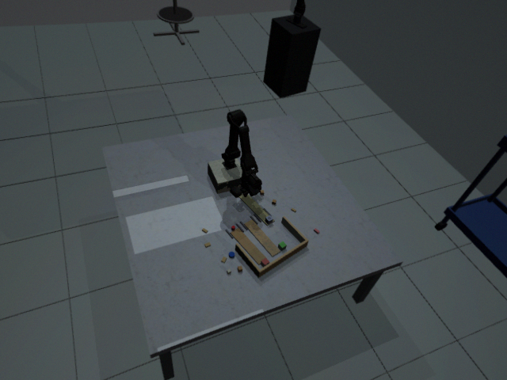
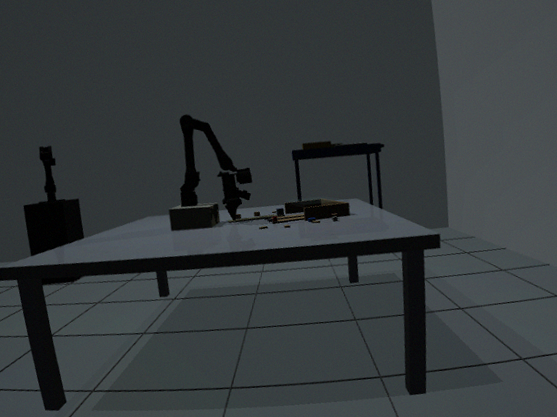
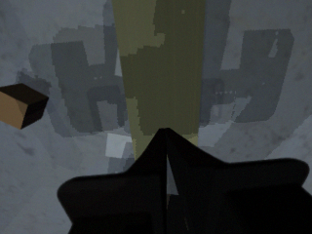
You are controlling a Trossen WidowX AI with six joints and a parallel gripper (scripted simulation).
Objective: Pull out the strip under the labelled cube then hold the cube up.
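My gripper tip is now 100 mm short of the strip and 10 mm to the right of it. From my gripper tip the other things lie so: cube: 210 mm ahead, 20 mm to the left, 20 mm above; blue disc: 300 mm ahead, 260 mm to the right; red ball: 170 mm to the right, 170 mm ahead, 10 mm above.
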